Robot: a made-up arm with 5 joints.
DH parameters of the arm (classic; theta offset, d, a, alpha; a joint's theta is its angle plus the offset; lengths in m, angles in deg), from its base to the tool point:
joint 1: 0 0.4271 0 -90
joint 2: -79.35 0 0.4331 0
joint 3: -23.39 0 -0.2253 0
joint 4: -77.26 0 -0.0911 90
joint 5: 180 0.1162 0 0
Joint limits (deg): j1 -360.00..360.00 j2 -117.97..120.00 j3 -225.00..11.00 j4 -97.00..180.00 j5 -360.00..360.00
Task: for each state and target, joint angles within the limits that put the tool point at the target. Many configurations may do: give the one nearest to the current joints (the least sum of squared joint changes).
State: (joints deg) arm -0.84 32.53 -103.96 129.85 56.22
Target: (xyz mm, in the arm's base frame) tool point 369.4 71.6 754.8
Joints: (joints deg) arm 10.97 11.46 -107.93 134.38 56.22
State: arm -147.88 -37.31 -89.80 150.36 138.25
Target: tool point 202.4 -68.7 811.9
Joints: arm -198.75 -61.90 -98.82 157.05 138.25
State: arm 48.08 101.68 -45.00 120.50 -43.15
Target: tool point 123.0 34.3 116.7
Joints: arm 15.58 107.90 -60.13 113.63 -43.15
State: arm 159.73 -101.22 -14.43 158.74 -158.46
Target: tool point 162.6 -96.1 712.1
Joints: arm 149.42 -53.75 -41.79 180.00 -158.46
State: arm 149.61 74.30 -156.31 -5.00 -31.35
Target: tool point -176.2 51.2 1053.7
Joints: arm 163.80 33.36 -200.67 -27.14 -31.35
